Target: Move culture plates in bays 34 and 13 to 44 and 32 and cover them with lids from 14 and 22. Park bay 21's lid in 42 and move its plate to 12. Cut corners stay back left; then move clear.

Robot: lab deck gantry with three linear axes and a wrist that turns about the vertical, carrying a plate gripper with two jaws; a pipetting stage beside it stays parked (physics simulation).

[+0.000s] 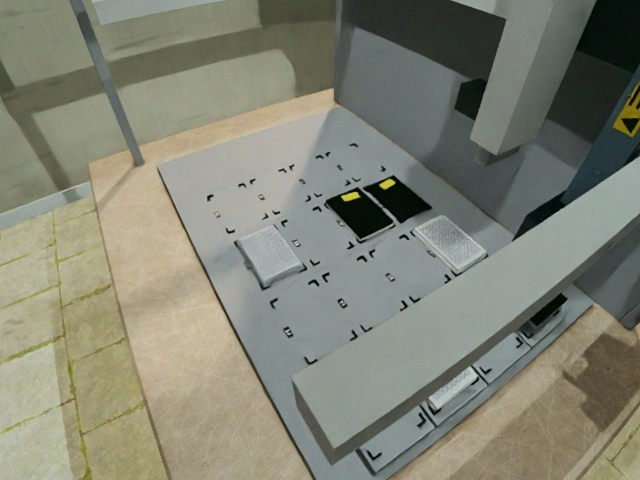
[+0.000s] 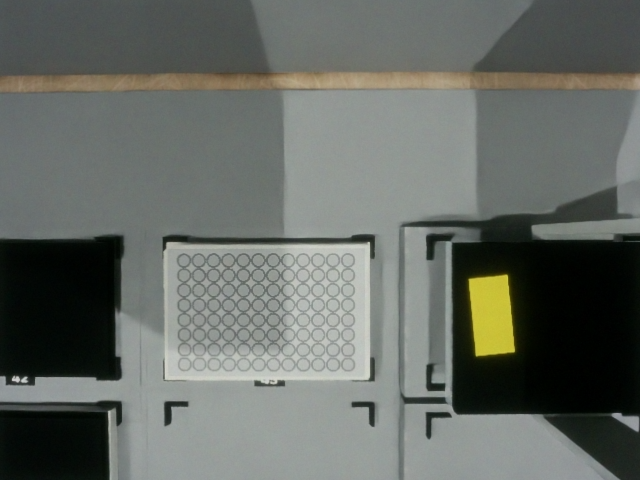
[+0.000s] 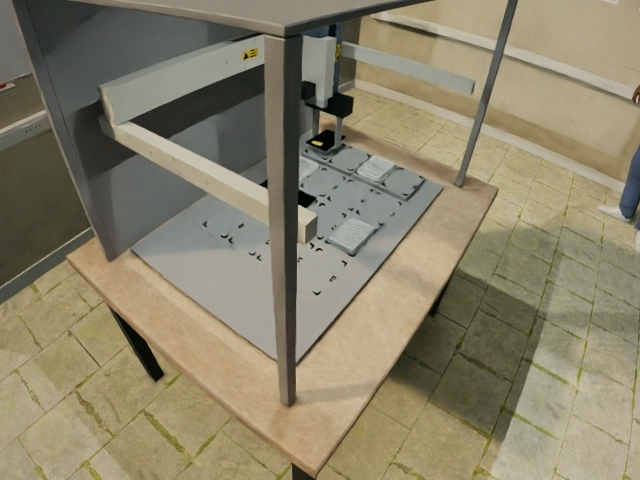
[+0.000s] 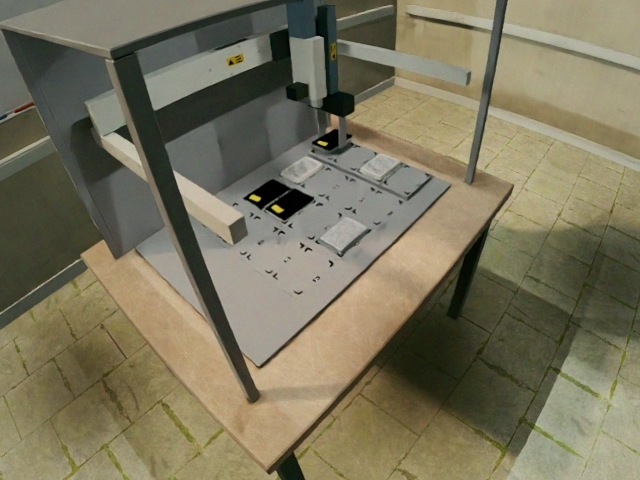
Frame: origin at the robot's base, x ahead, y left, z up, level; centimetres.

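Where they show: gripper, fingertip midpoint: [image 2: 565, 321] [image 3: 326, 142] [image 4: 332, 142]; robot's base at its link origin: [image 1: 209, 197] [image 3: 317, 293] [image 4: 298, 293].
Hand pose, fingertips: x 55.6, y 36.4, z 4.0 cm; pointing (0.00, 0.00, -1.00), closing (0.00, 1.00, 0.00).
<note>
Things, the pixels of their top centre, and the offset from my fingertips.
- black lid at its top centre: [image 2: 9, 310] [image 1: 397, 195] [image 4: 266, 192] dx -32.8, dy +0.0, dz -3.2 cm
- white well plate at its top centre: [image 2: 265, 312] [image 1: 450, 239] [image 3: 298, 167] [image 4: 301, 167] dx -16.4, dy +0.0, dz -2.6 cm
My gripper [image 3: 327, 140] [image 4: 333, 142] is shut on the lidded plate [image 1: 550, 308] [image 2: 563, 320], holding it slightly above bay 44. Its black lid has a yellow label; a thin pale side wall shows below it. The gripper's jaws meet its back and front edges. A black lid [image 1: 397, 198] [image 2: 56, 310] [image 4: 267, 193] lies flat in bay 42. A lidded plate [image 1: 360, 212] [image 2: 54, 449] [image 4: 290, 203] sits in bay 32. A pale plate [image 1: 271, 253] [image 3: 354, 233] [image 4: 344, 234] sits in bay 12. Bays 14 and 22 hold no lid. Cut corners are too small to tell.
A white well plate [image 1: 449, 242] [image 2: 267, 310] [image 4: 302, 169] sits in bay 43, left of the held plate. Another pale plate [image 1: 453, 387] [image 3: 376, 167] [image 4: 381, 166] sits in bay 24 on the raised right strip. A gantry beam [image 1: 439, 330] hides part of that strip.
</note>
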